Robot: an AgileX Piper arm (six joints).
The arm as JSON. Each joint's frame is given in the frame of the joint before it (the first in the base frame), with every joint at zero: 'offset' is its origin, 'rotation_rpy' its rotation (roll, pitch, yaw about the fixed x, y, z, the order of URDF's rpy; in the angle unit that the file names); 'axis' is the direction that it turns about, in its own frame. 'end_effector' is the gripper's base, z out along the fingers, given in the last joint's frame.
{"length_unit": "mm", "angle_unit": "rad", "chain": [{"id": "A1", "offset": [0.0, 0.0, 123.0], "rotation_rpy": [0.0, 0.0, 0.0], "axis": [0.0, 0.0, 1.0]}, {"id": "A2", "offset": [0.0, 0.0, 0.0], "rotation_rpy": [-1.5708, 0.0, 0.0], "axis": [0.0, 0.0, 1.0]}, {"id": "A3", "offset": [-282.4, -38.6, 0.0], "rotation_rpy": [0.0, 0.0, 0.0], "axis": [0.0, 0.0, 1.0]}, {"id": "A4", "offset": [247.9, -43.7, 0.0], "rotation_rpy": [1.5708, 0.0, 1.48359], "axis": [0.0, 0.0, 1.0]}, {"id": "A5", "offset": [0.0, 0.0, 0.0], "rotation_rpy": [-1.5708, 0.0, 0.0], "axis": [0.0, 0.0, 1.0]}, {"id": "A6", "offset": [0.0, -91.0, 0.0], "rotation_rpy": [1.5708, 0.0, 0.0], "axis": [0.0, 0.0, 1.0]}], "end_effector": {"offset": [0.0, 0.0, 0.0], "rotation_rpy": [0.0, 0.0, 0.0]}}
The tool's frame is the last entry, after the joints.
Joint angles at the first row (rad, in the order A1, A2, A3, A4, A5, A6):
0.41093 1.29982 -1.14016 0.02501 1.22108 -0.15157
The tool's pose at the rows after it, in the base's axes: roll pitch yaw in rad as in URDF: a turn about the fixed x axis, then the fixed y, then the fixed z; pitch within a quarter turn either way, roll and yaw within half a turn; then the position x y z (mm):
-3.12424, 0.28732, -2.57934, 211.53, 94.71, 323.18
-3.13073, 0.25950, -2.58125, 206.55, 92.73, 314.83
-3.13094, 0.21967, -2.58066, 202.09, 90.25, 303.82
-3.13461, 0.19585, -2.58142, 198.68, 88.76, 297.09
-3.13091, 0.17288, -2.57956, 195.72, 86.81, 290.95
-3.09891, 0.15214, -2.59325, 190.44, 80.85, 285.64
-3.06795, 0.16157, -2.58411, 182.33, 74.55, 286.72
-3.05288, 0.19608, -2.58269, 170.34, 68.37, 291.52
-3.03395, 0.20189, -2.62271, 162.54, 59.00, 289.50
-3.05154, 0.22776, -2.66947, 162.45, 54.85, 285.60
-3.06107, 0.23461, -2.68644, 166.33, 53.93, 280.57
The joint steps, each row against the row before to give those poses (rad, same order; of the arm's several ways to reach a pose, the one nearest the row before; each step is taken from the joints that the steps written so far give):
0.00000 -0.02562 0.01627 0.00221 0.00001 -0.00288
0.00001 -0.01045 0.03892 0.00201 -0.00003 0.00001
0.00001 -0.00483 0.04422 -0.00578 0.00002 0.00001
-0.00002 -0.00442 0.02852 0.00001 -0.00001 -0.00002
0.00002 -0.00381 0.02598 -0.00714 0.00000 0.00002
0.00000 -0.01925 0.03532 -0.03923 0.00001 0.02645
-0.00002 -0.04150 0.02786 -0.02965 0.00001 0.00120
0.00002 -0.06336 0.02724 -0.01030 -0.00003 0.00299
-0.02006 -0.04221 0.03584 -0.02357 0.00001 0.02767
-0.03123 -0.01213 0.02422 0.01720 -0.03492 0.01236
-0.01822 0.01263 0.01269 0.01058 -0.03134 -0.00326

